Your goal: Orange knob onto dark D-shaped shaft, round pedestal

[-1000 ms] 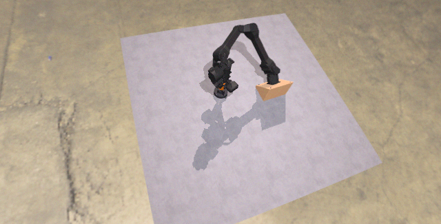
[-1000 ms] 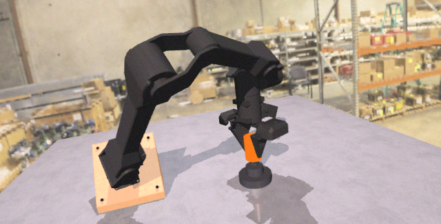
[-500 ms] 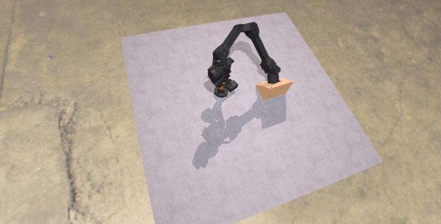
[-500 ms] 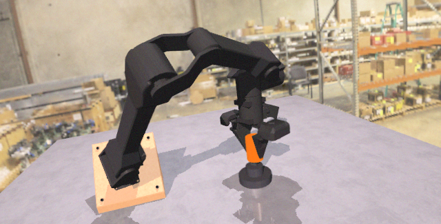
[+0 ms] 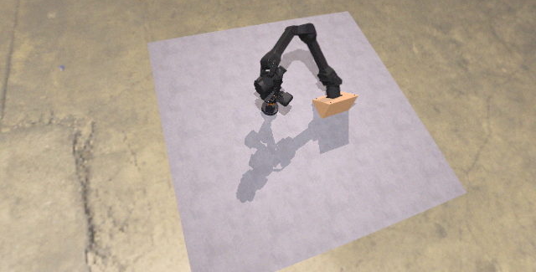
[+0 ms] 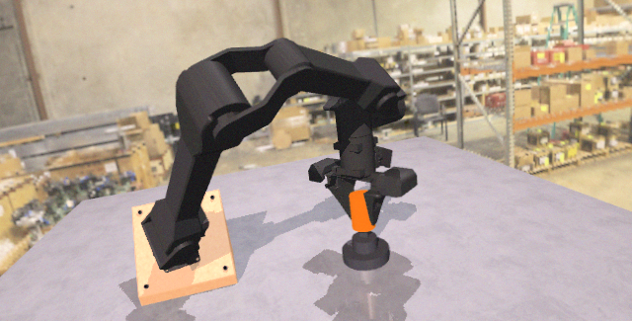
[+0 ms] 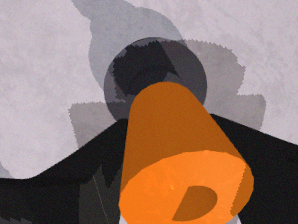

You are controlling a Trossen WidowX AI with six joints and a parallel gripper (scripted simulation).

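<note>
The orange knob is 2 cm above my gripper tip. Also, from my gripper tip: pedestal 4 cm below.
</note>
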